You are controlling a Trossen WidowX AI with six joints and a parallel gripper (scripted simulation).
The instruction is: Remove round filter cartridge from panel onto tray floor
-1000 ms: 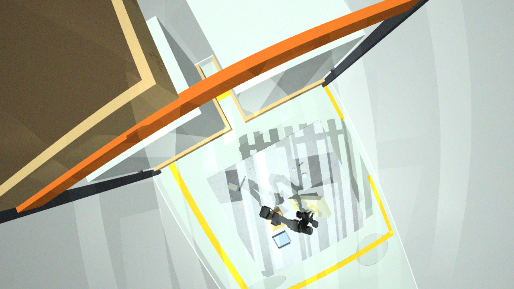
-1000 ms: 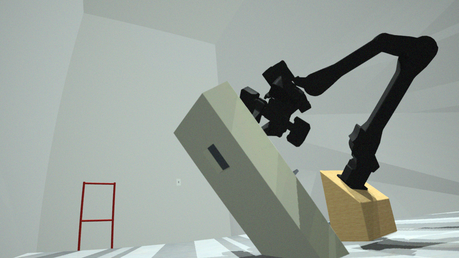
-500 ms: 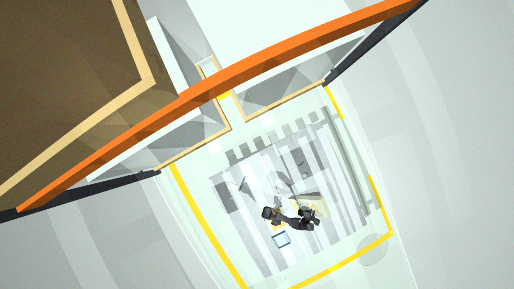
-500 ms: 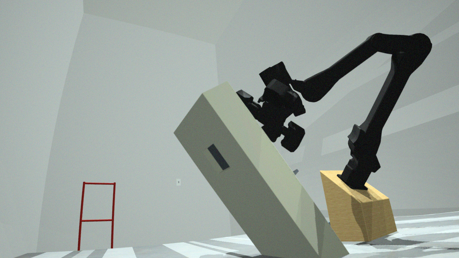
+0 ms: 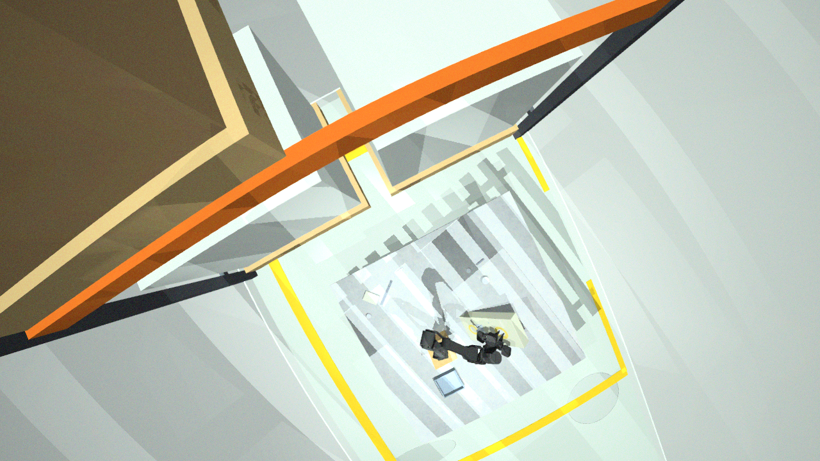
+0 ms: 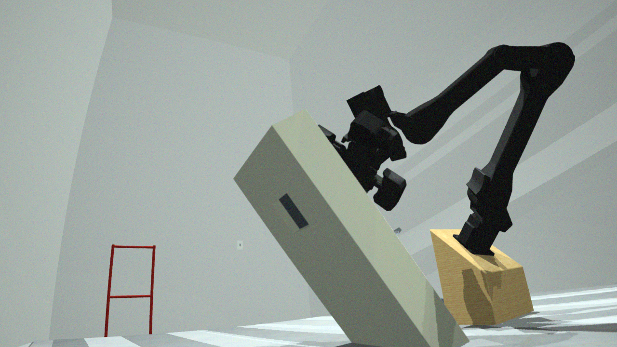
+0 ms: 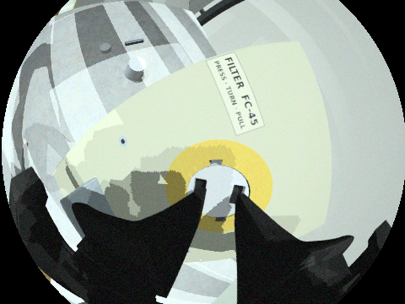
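My gripper tip is 2 cm short of the round filter cartridge and 2 cm above it. Round my gripper tip: service panel: 3 cm behind, 9 cm below; blue-grey tray: 38 cm behind, 33 cm to the right, 23 cm below.
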